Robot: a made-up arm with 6 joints.
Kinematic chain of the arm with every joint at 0, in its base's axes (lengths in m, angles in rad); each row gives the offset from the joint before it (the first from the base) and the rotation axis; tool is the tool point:
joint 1: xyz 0 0 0.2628 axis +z
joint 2: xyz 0 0 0 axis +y
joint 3: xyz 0 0 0.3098 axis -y
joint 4: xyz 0 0 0 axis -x
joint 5: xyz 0.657 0 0 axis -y
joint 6: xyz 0 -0.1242 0 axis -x
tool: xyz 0 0 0
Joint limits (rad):
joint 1: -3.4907..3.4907
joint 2: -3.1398..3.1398
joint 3: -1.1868..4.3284
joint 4: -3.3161..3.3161
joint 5: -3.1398..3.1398
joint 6: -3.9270..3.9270
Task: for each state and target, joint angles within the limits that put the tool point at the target. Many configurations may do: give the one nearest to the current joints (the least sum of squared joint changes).
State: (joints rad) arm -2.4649 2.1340 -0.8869 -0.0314 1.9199 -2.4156
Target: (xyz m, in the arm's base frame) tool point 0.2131 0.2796 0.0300
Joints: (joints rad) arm -2.5819 1.7588 -1.0981 -0.0808 1.9199 -2.4156
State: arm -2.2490 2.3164 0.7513 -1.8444 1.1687 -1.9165
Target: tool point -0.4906 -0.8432 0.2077
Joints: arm -2.1352 1.5599 1.6510 -1.8694 1.1687 -1.9165
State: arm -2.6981 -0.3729 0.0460 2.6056 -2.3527 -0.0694
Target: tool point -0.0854 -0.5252 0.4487
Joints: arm -1.9525 -0.4418 -0.6512 2.7849 -2.3527 -0.0694
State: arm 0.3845 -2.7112 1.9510 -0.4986 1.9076 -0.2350
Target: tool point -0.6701 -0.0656 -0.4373
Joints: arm -0.0621 -2.2428 1.8709 -0.5321 1.9076 -0.2350
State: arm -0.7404 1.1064 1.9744 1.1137 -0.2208 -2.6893
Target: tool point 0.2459 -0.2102 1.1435
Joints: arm -0.5639 0.7728 2.0135 1.1893 -0.2208 -2.6893
